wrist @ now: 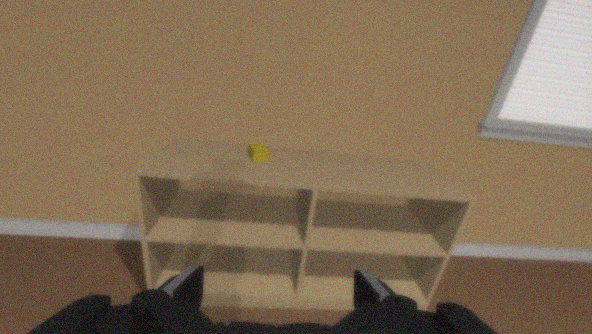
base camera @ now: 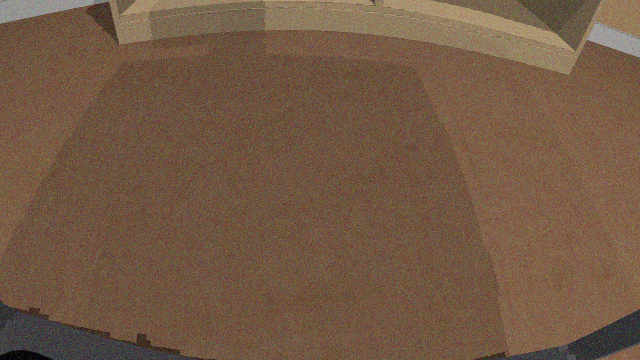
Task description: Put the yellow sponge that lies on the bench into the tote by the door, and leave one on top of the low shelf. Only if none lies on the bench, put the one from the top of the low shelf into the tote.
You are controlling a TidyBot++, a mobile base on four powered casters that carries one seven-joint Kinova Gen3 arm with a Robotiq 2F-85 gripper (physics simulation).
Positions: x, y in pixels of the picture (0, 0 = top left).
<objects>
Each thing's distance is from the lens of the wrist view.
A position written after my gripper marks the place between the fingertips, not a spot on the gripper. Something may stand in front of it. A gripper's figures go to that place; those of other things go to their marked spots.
my gripper [wrist: 279, 285]: 0.17 m
low shelf [wrist: 259, 251]: 1.43 m
</objects>
